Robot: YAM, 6 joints.
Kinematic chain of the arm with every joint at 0, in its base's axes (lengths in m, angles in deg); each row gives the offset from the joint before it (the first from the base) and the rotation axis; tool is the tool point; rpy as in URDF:
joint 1: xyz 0 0 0.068 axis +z
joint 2: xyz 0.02 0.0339 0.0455 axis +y
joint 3: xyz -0.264 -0.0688 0 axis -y
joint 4: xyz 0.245 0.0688 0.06 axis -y
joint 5: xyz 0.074 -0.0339 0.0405 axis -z
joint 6: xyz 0.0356 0 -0.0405 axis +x
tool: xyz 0 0 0 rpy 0 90 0
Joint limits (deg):
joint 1: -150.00..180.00
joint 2: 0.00..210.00
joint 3: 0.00..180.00
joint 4: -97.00..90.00
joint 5: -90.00..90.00
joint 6: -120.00..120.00
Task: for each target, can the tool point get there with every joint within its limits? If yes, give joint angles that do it. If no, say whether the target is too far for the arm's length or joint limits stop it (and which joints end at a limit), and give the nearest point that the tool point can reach.
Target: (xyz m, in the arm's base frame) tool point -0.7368 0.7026 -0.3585
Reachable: no: too far | nearest point -0.4239 0.4042 -0.1541 | short by 0.478 m
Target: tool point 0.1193 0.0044 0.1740
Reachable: yes | joints -2.89 57.56 31.34 -66.84 -16.97 91.71
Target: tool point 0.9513 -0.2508 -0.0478
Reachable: no: too far | nearest point 0.6162 -0.1625 0.0102 | short by 0.351 m
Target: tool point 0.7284 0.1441 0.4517
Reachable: no: too far | nearest point 0.5757 0.1139 0.3788 | short by 0.172 m
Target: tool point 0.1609 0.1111 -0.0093
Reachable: yes | joints 44.40 125.78 21.95 26.25 68.98 57.57
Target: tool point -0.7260 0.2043 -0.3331
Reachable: no: too far | nearest point -0.5351 0.1506 -0.2097 | short by 0.234 m
